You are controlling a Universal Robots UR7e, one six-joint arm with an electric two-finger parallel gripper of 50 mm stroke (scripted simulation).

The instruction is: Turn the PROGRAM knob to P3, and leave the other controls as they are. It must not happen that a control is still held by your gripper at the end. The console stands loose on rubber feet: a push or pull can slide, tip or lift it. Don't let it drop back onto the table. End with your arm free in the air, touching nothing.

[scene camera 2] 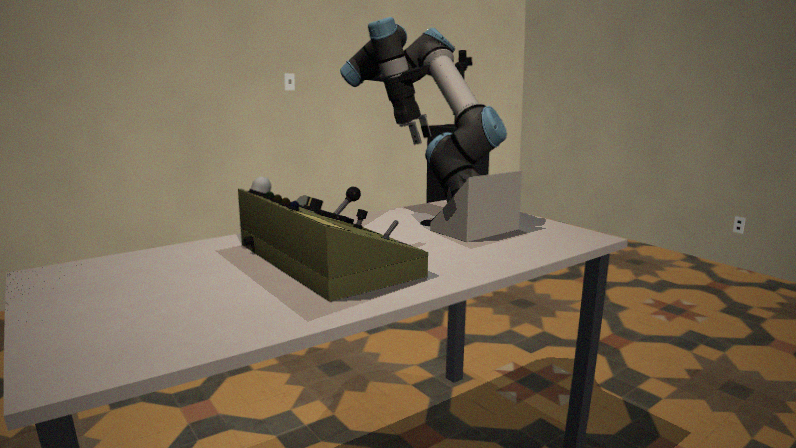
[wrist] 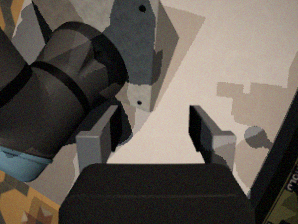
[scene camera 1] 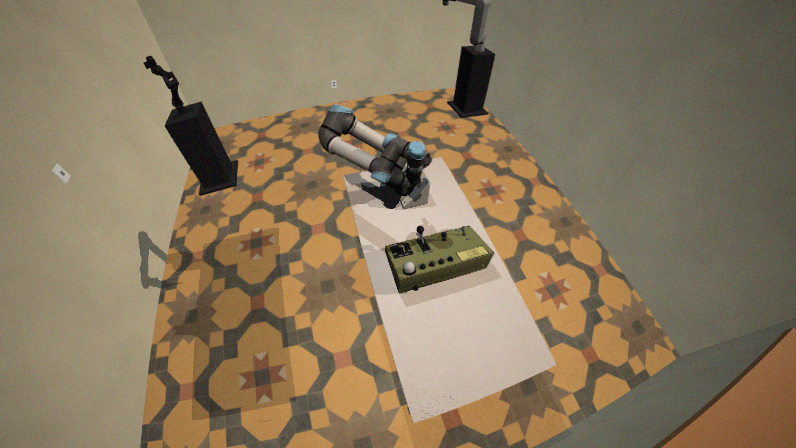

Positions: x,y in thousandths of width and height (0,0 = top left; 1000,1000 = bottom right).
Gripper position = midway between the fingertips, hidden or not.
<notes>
In view: the gripper (scene camera 2: 531,314) and an olive-green console (scene camera 2: 411,566).
The olive-green console shows as well in scene camera 1 (scene camera 1: 582,561). The gripper is seen too in the wrist view (wrist: 522,533).
</notes>
